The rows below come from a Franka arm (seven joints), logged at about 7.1 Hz.
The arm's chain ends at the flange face. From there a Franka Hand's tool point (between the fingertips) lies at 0.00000 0.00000 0.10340 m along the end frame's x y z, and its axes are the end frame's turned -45 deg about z.
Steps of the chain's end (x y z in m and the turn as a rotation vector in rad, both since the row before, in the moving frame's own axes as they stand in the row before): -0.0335 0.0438 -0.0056 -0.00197 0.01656 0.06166; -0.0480 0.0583 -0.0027 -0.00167 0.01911 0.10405; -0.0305 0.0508 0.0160 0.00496 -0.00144 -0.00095; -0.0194 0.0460 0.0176 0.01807 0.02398 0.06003; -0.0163 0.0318 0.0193 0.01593 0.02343 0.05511
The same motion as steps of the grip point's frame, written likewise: -0.0536 0.0087 -0.0056 -0.01310 0.01032 0.06166; -0.0740 0.0089 -0.0027 -0.01469 0.01233 0.10405; -0.0572 0.0139 0.0160 0.00453 0.00249 -0.00095; -0.0432 0.0193 0.0176 -0.00418 0.02973 0.06003; -0.0312 0.0116 0.0193 -0.00530 0.02783 0.05511
